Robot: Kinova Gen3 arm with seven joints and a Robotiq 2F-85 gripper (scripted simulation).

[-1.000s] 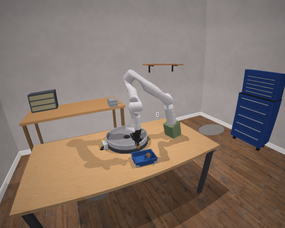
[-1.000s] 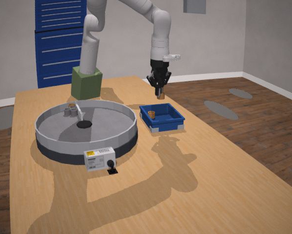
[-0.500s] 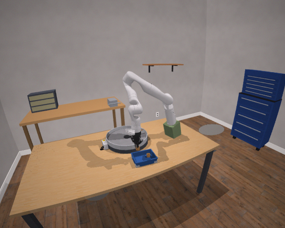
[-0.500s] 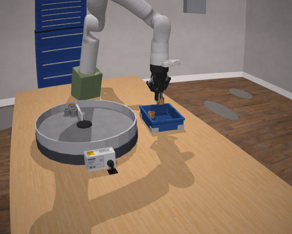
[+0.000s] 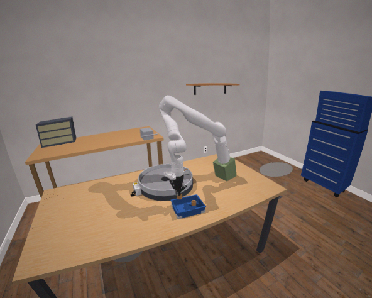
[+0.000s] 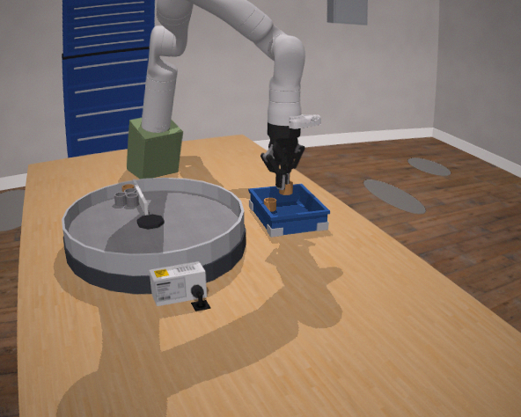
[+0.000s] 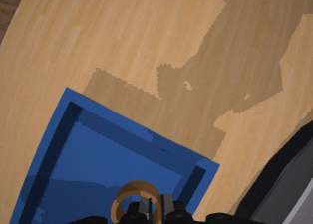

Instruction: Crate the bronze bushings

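My gripper is now 40 mm past the blue crate, 50 mm to the right of it and 100 mm above it. Also, from my hand: grey turning table: 70 mm behind, 300 mm to the right, 70 mm below.
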